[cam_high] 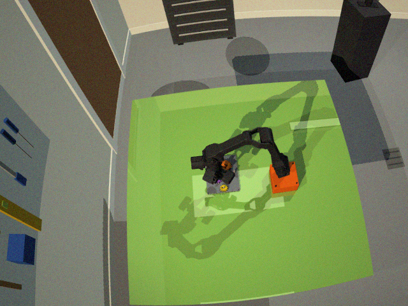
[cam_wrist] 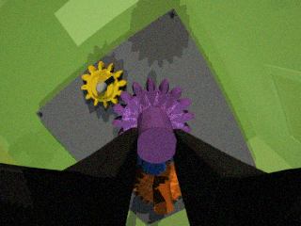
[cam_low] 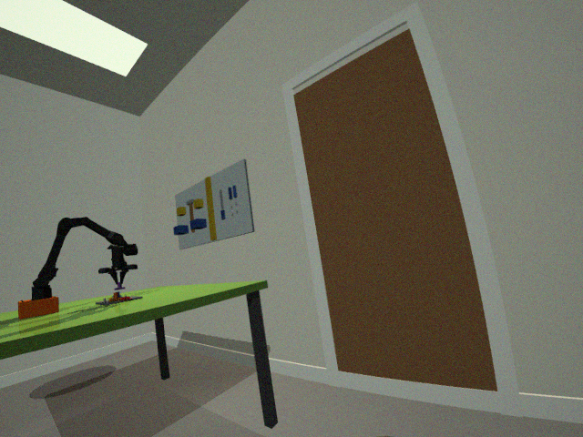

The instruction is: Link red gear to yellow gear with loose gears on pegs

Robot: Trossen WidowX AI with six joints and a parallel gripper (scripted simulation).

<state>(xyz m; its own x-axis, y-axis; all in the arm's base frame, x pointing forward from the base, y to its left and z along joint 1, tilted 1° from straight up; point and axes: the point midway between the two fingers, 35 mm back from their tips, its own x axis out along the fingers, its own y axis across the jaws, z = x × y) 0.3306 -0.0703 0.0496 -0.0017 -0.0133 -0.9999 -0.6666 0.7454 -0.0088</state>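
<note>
Now: the yellow gear 7 cm below my gripper tip, 4 cm to the left of it and 2 cm behind it. Round my gripper tip: purple gear (1 cm below); board (8 cm below, 4 cm to the right, 3 cm behind); blue gear (6 cm below, 4 cm to the right, 3 cm behind).
</note>
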